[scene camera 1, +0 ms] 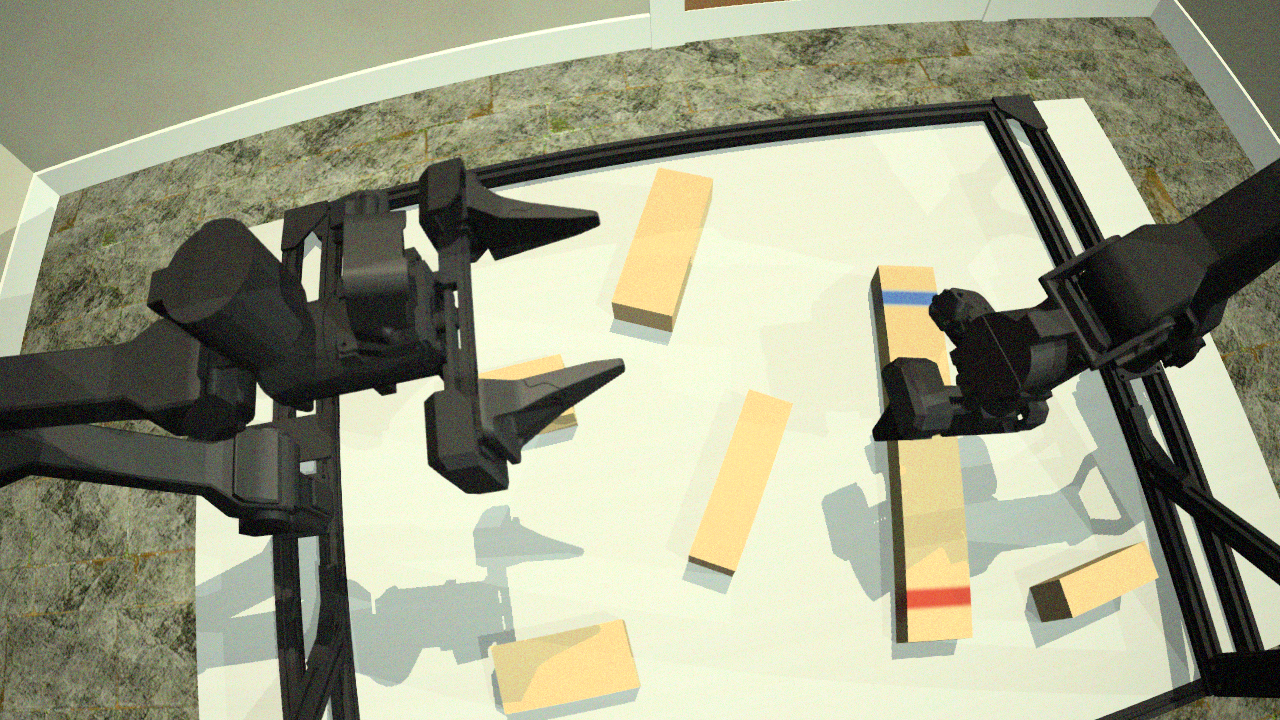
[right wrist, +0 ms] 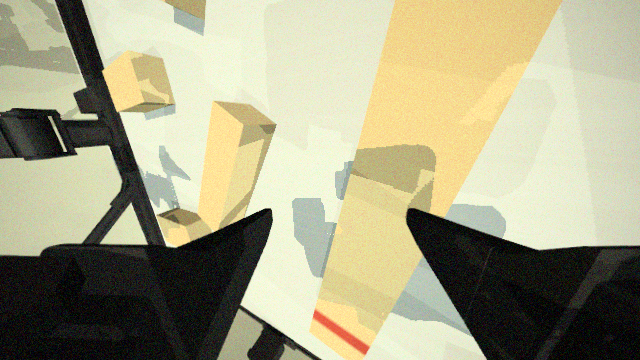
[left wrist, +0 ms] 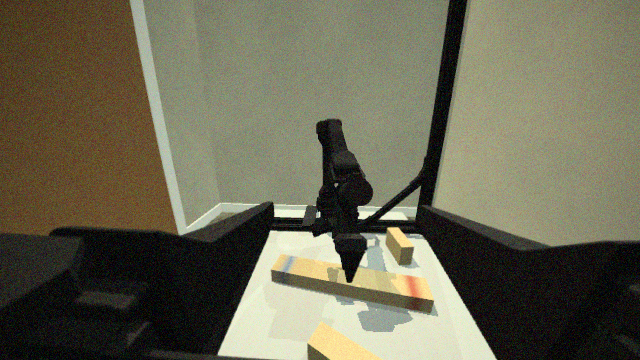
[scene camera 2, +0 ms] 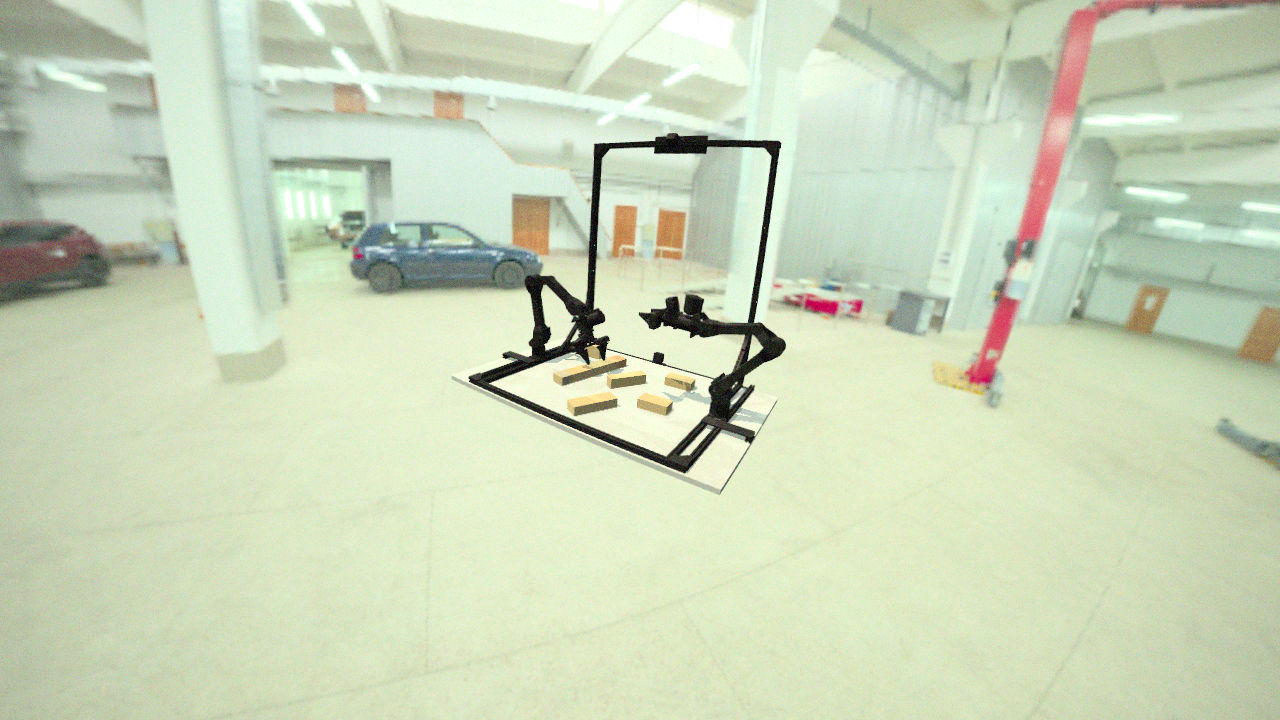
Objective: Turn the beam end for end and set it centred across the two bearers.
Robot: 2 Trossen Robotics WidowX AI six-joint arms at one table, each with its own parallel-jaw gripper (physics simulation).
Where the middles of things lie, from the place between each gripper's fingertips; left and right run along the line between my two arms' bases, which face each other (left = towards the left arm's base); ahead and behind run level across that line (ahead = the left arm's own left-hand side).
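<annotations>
The beam (scene camera 1: 931, 569) has my right hand 3 cm to the left of it and 4 cm above it.
Counting from my left hand, the beam is 5 cm behind, 27 cm to the right and 32 cm below.
</annotations>
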